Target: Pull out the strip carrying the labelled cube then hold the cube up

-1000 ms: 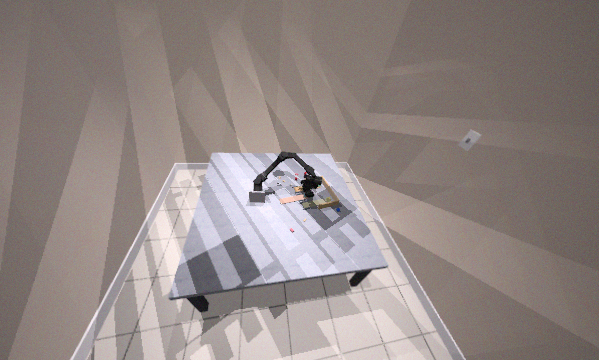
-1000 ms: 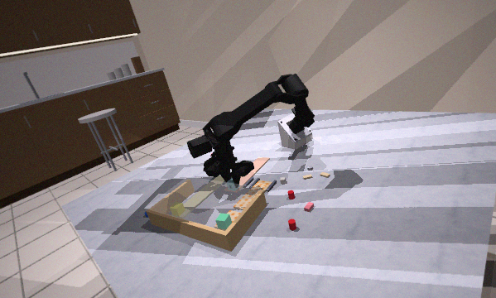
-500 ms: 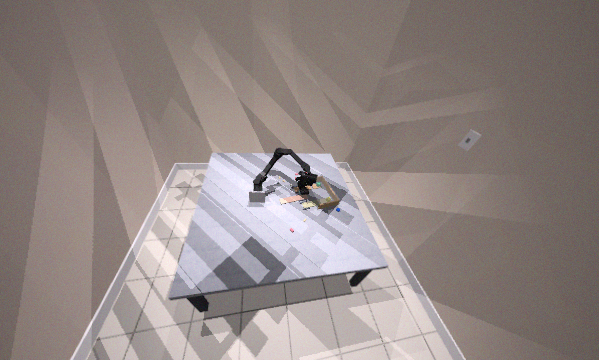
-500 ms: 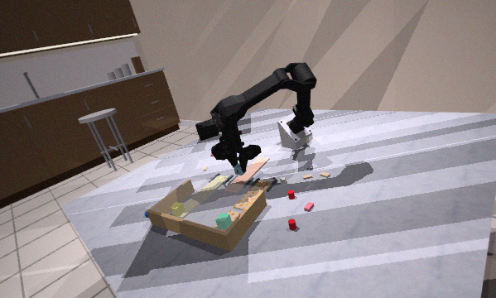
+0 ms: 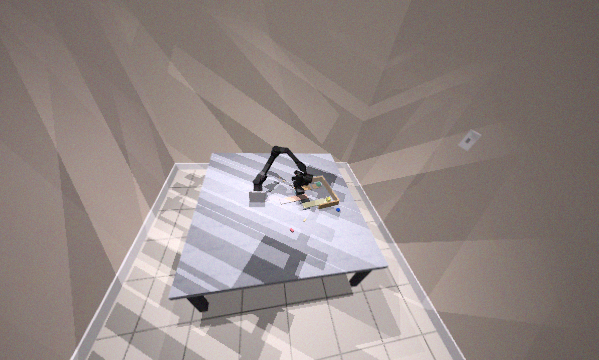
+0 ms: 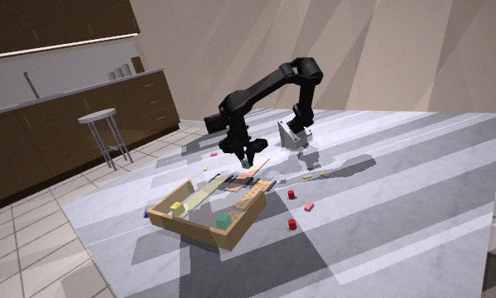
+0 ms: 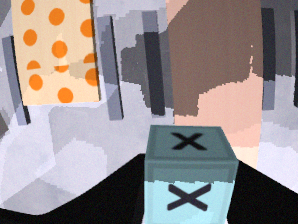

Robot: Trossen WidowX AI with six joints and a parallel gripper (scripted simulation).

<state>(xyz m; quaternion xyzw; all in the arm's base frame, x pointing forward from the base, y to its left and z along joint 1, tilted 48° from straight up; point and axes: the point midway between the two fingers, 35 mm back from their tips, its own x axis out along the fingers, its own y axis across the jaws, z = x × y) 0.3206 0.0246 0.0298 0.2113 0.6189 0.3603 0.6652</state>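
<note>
Right now the orange-dotted strip is 100 mm to the left of my gripper tip, 70 mm ahead of it and 50 mm below it.
</note>
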